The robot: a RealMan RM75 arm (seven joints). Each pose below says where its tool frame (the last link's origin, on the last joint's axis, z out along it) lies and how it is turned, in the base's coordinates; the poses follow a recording.
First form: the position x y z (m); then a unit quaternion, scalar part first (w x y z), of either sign.
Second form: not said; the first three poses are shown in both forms.
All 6 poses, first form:
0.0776, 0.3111, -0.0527, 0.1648, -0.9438, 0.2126, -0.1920
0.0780, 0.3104, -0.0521, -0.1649, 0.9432, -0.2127, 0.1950
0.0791, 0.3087, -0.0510, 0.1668, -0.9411, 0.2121, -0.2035
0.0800, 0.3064, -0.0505, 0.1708, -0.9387, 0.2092, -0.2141
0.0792, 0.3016, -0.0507, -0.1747, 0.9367, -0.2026, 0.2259
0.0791, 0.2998, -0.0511, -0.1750, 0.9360, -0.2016, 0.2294
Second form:
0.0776, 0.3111, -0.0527, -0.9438, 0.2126, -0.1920, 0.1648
0.0780, 0.3104, -0.0521, -0.9432, 0.2127, -0.1950, 0.1649
0.0791, 0.3087, -0.0510, -0.9411, 0.2121, -0.2035, 0.1668
0.0800, 0.3064, -0.0505, -0.9387, 0.2092, -0.2141, 0.1708
0.0792, 0.3016, -0.0507, -0.9367, 0.2026, -0.2259, 0.1747
0.0791, 0.2998, -0.0511, -0.9360, 0.2016, -0.2294, 0.1750

